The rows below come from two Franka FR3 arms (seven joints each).
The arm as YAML. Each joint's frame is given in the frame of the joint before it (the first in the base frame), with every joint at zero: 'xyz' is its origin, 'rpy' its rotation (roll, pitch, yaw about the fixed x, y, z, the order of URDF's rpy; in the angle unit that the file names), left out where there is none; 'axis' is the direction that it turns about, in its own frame. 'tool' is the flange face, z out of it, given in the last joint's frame.
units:
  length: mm
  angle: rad
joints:
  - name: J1
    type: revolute
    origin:
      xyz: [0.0, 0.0, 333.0]
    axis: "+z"
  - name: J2
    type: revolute
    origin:
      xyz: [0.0, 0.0, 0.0]
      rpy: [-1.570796, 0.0, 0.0]
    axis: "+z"
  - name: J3
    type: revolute
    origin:
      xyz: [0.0, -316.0, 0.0]
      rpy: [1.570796, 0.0, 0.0]
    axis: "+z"
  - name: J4
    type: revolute
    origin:
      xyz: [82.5, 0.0, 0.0]
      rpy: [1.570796, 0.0, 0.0]
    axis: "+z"
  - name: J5
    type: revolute
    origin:
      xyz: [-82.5, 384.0, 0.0]
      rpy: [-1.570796, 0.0, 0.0]
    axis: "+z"
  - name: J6
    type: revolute
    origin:
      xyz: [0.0, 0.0, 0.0]
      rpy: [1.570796, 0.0, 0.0]
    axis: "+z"
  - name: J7
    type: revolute
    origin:
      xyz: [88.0, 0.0, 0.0]
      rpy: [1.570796, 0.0, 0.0]
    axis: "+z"
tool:
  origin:
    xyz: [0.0, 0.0, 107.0]
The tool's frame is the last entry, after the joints.
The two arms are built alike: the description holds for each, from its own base.
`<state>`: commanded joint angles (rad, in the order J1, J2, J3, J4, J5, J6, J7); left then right.
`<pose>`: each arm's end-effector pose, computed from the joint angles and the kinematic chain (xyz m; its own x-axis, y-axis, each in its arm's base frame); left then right.
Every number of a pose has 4 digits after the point.
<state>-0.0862 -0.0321 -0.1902 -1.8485 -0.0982 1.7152 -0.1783 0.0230 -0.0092 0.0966 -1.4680 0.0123 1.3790 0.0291</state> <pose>0.5185 -0.1577 0.5229 0.9898 -0.0820 -0.1164 -0.0743 -0.9948 0.0695 0.5272 0.0652 0.6610 0.9925 0.0923 -0.0800 0.0918 -0.9957 -0.0090</pose>
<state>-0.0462 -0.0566 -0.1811 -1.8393 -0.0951 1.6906 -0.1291 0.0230 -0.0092 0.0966 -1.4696 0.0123 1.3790 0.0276</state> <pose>0.5191 -0.1314 0.5382 0.9910 -0.0848 -0.1032 -0.0778 -0.9945 0.0700 0.5272 0.0652 0.6602 0.9922 0.0937 -0.0816 0.0933 -0.9956 -0.0091</pose>
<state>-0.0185 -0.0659 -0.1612 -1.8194 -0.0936 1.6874 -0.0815 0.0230 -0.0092 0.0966 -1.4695 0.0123 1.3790 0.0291</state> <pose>0.5245 -0.1066 0.5524 0.9936 -0.0860 -0.0737 -0.0804 -0.9939 0.0756 0.5272 0.0652 0.6603 0.9924 0.0922 -0.0815 0.0918 -0.9957 -0.0090</pose>
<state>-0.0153 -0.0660 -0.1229 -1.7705 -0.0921 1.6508 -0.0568 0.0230 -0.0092 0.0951 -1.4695 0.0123 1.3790 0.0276</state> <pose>0.5287 -0.0846 0.5728 0.9956 -0.0732 -0.0591 -0.0684 -0.9945 0.0799 0.5273 0.0644 0.6603 0.9924 0.0922 -0.0815 0.0918 -0.9957 -0.0091</pose>
